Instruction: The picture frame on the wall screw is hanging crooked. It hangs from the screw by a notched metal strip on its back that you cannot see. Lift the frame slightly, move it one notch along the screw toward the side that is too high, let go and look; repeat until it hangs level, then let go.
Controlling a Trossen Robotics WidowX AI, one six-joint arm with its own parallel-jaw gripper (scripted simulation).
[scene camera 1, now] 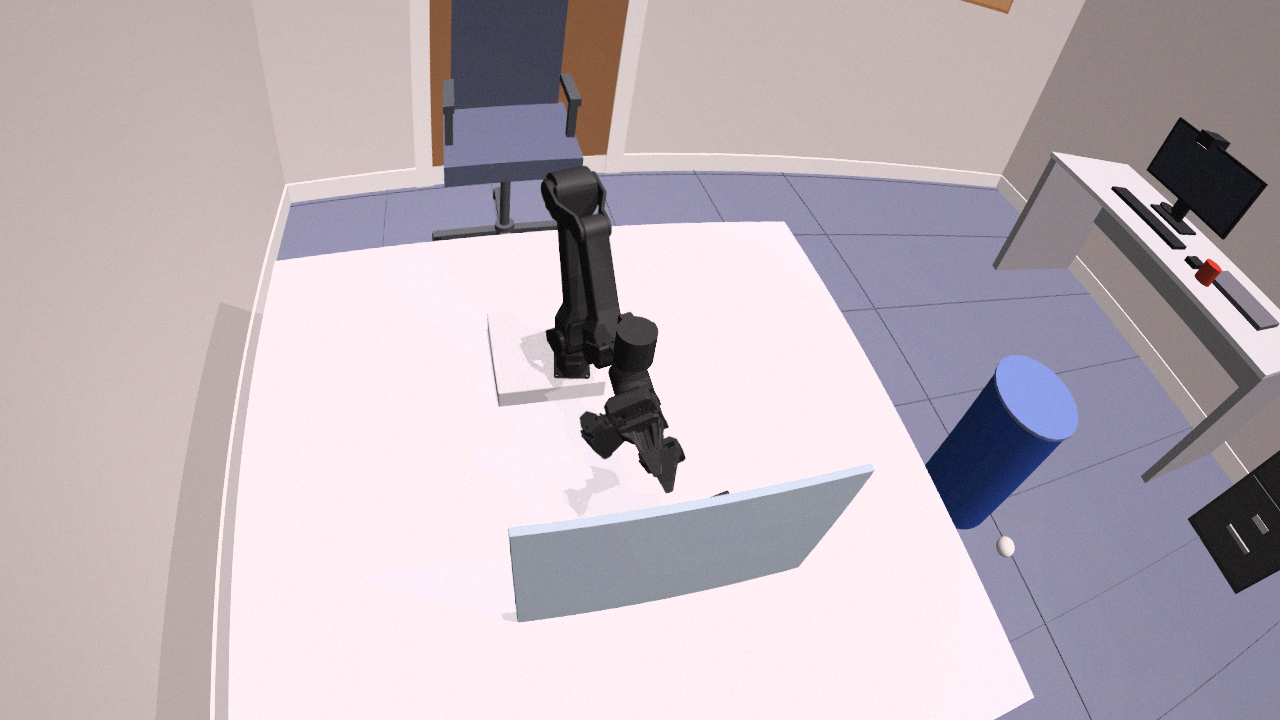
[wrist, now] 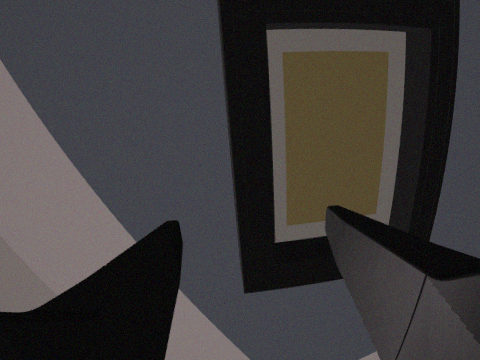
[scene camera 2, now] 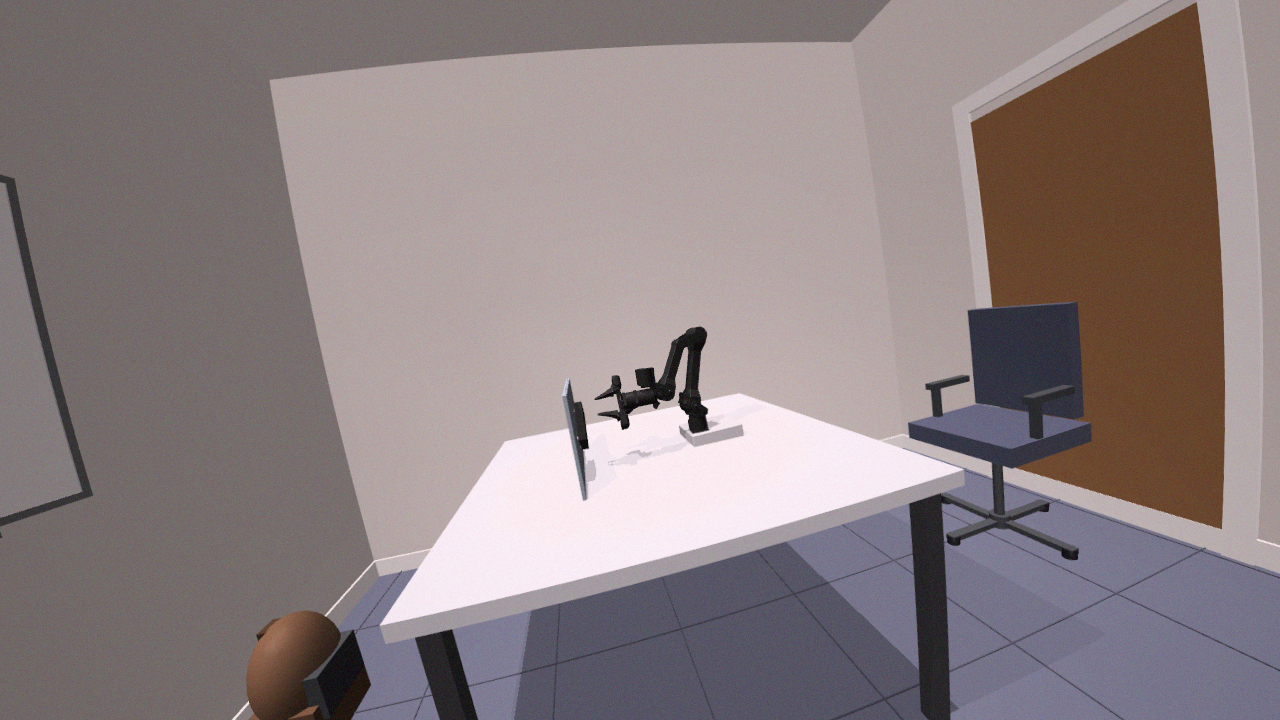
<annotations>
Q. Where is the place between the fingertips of my gripper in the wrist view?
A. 253, 225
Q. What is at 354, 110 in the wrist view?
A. A picture frame.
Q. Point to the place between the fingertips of my gripper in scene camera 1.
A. At 664, 484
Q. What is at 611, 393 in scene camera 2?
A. My gripper.
</annotations>
